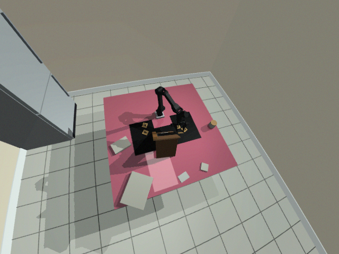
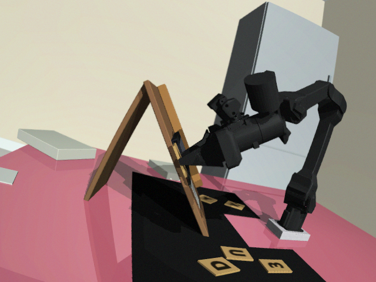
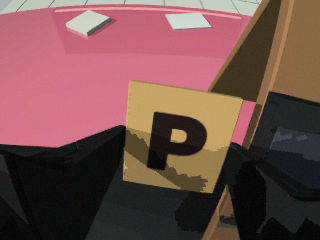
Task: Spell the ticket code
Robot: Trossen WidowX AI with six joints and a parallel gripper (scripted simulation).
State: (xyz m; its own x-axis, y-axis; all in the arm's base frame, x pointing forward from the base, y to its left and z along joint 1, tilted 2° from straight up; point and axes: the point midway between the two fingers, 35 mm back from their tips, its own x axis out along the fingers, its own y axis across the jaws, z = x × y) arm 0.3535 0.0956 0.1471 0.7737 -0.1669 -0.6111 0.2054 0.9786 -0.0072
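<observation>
Right now my gripper tip is 8 cm past the white ticket, 13 cm to the left of it and 9 cm above it. Round my gripper tip: black mat: 17 cm behind, 10 cm to the right, 16 cm below.
</observation>
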